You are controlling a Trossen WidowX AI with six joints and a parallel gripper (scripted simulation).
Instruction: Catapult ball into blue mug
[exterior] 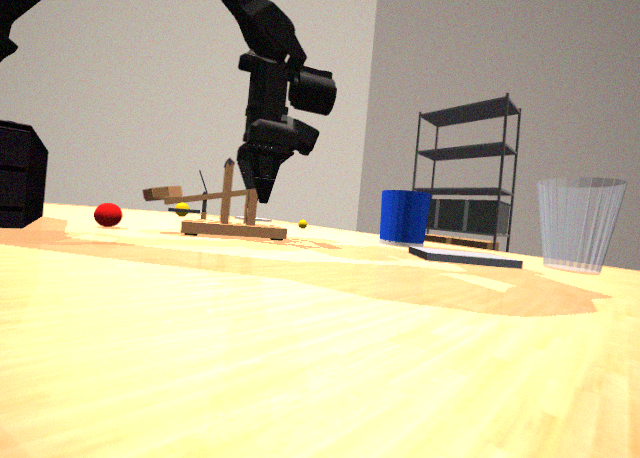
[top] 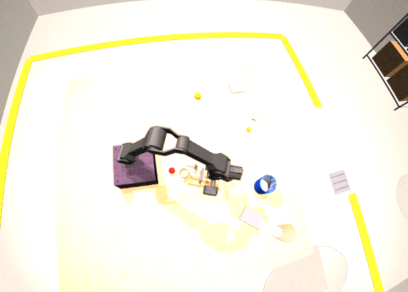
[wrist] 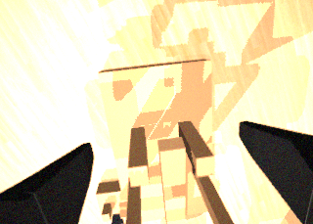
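Right now the red ball is 16 cm behind my gripper tip, 11 cm to the left of it and 4 cm below it. From my gripper tip the other things lie so: wooden catapult (5 cm behind, 5 cm to the left); then flat grey tile (13 cm ahead, 26 cm to the right, 5 cm below); then blue mug (24 cm ahead, 13 cm to the right, 2 cm below).
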